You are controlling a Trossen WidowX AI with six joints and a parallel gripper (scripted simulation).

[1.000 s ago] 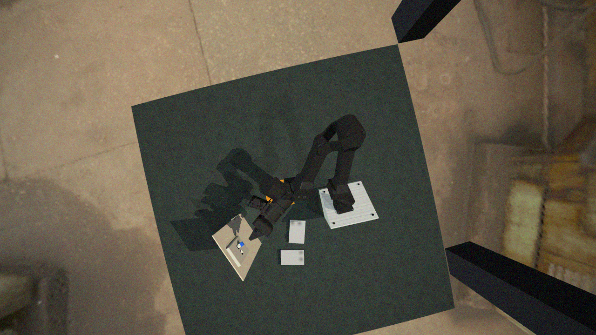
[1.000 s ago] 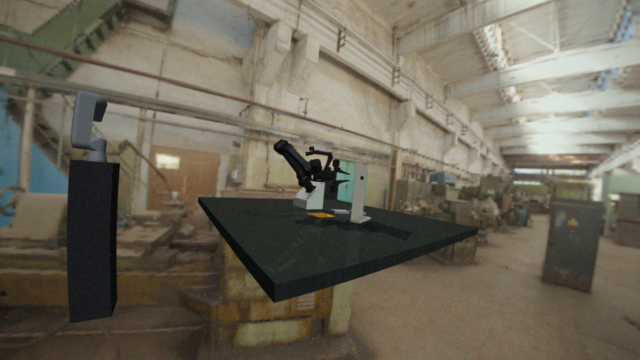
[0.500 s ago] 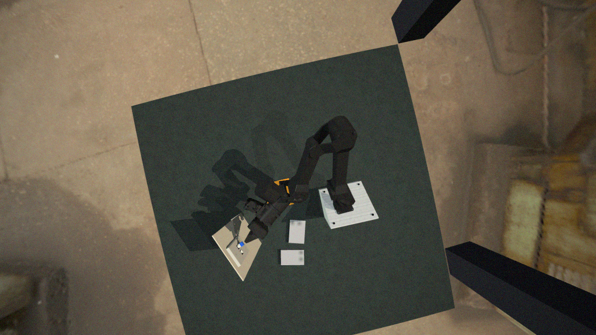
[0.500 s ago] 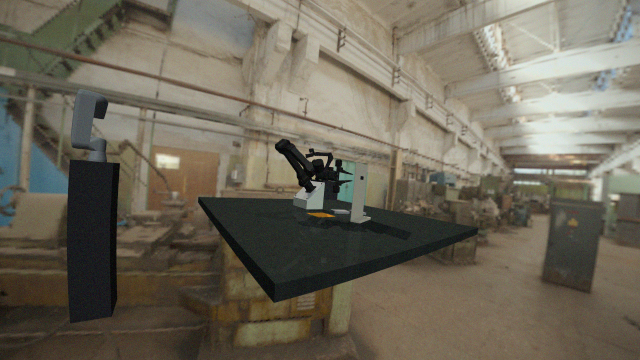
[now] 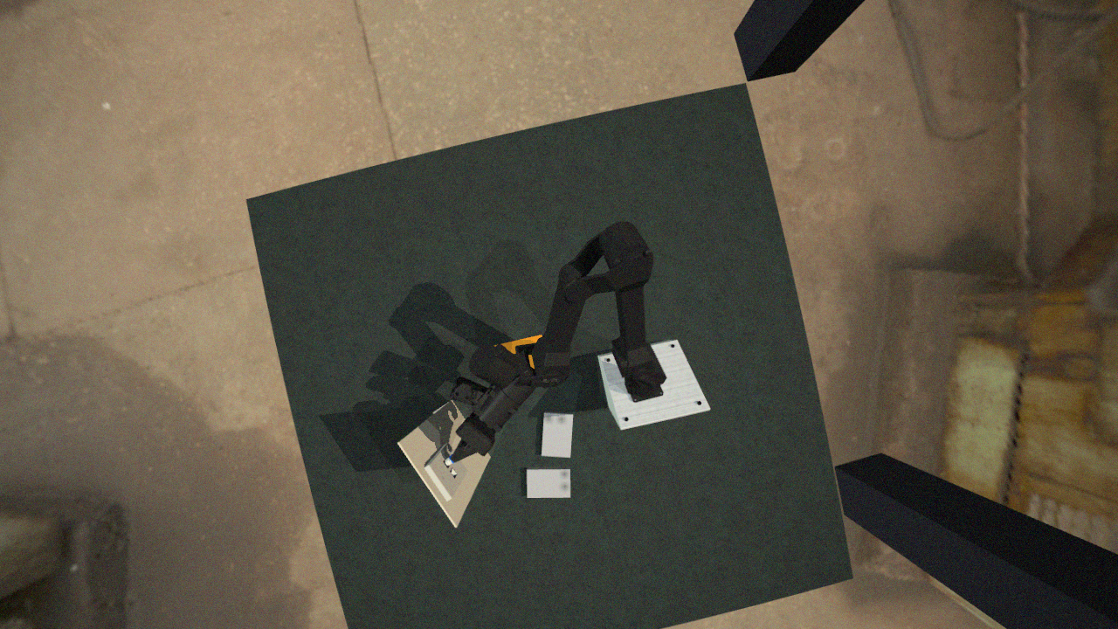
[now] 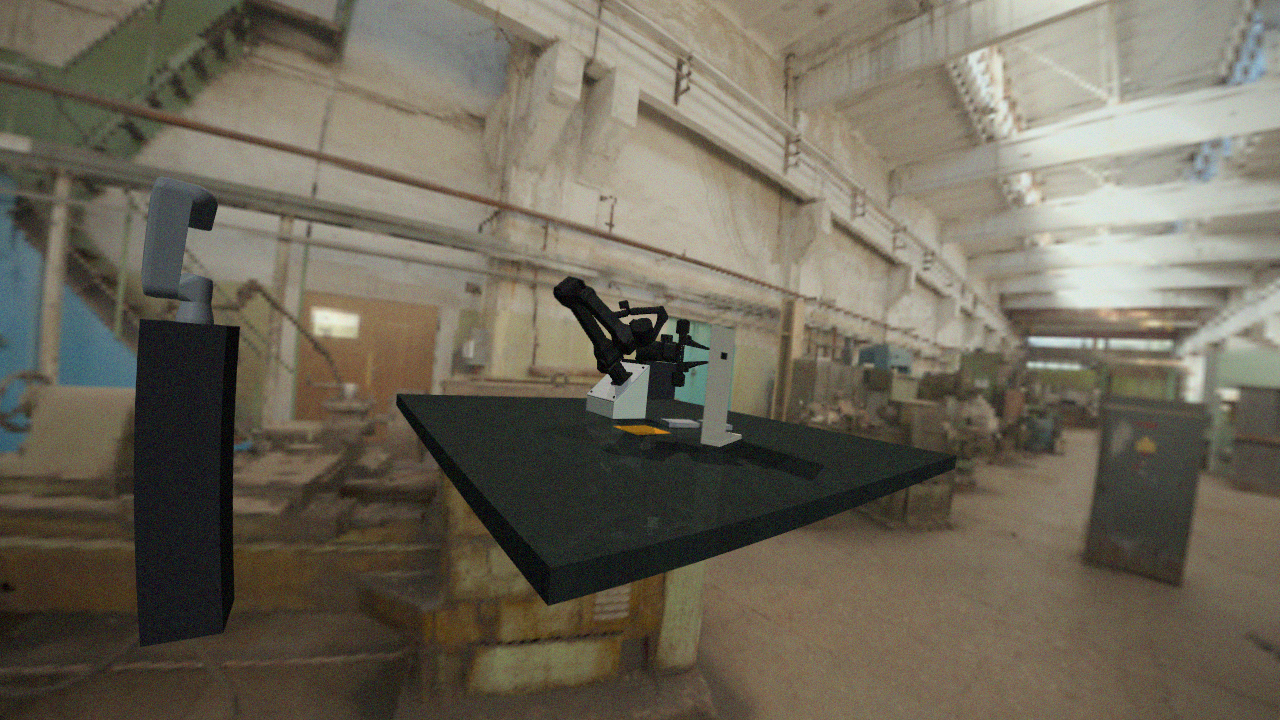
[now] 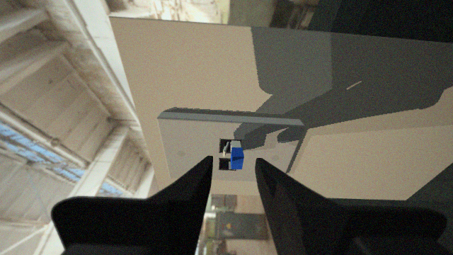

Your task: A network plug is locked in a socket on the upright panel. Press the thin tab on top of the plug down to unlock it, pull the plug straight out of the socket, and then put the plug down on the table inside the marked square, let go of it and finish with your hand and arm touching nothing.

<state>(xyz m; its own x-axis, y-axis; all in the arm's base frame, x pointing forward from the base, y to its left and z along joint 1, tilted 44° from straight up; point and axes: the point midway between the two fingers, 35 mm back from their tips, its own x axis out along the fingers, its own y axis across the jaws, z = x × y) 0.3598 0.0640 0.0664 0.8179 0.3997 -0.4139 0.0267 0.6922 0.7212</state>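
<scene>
My gripper tip is 20 mm short of the network plug and 10 mm to the right of it. The rest, counted from my gripper tip: upright panel: 30 mm ahead, 20 mm to the left, 90 mm below; orange marked square: 140 mm behind, 110 mm to the right, 230 mm below.
</scene>
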